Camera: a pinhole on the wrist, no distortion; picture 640 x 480 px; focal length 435.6 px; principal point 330.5 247.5 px. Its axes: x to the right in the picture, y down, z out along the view. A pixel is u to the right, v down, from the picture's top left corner.
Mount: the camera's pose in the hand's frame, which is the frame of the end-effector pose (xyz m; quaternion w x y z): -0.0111 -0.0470 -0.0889 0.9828 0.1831 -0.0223 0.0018
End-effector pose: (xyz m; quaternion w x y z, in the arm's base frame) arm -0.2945 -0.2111 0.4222 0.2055 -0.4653 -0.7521 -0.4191
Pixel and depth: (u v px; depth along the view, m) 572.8 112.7 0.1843
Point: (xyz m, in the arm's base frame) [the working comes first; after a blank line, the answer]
In the camera's frame: 0.1025 -0.0570 0.1843

-0.4753 -0.1478 0.3698
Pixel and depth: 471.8 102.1 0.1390
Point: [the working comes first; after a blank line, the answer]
In the camera's frame: 0.0451 -0.0464 0.1390

-0.4287 -0.2051 0.3658
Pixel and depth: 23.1 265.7 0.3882
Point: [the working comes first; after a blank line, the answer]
In the camera's frame: -0.2740 0.0162 0.3882

-0.2759 -0.1881 -0.0139
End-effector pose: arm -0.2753 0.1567 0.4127 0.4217 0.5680 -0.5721 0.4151
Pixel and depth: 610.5 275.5 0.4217
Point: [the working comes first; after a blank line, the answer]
In the camera's frame: 0.2711 0.0271 0.4217

-0.1039 -0.2283 0.5444
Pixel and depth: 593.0 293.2 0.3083
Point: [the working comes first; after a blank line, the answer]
In the camera's frame: 0.1858 0.0323 0.3083

-0.1489 -0.1011 0.5001
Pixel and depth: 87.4 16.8 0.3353
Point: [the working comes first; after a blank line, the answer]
In the camera's frame: -0.1871 -0.1776 0.3353

0.0554 0.0720 0.1652
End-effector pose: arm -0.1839 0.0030 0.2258 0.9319 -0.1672 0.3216 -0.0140
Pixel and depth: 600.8 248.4 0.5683
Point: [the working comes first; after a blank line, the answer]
In the camera's frame: 0.3526 0.0012 0.5683

0.3636 -0.1390 0.4551
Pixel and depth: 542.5 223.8 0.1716
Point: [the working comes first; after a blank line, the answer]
In the camera's frame: 0.0835 -0.0093 0.1716

-0.0796 -0.0953 0.2775
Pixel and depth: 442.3 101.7 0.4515
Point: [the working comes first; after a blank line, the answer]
In the camera's frame: 0.1159 -0.1511 0.4515

0.0844 -0.2544 0.4950
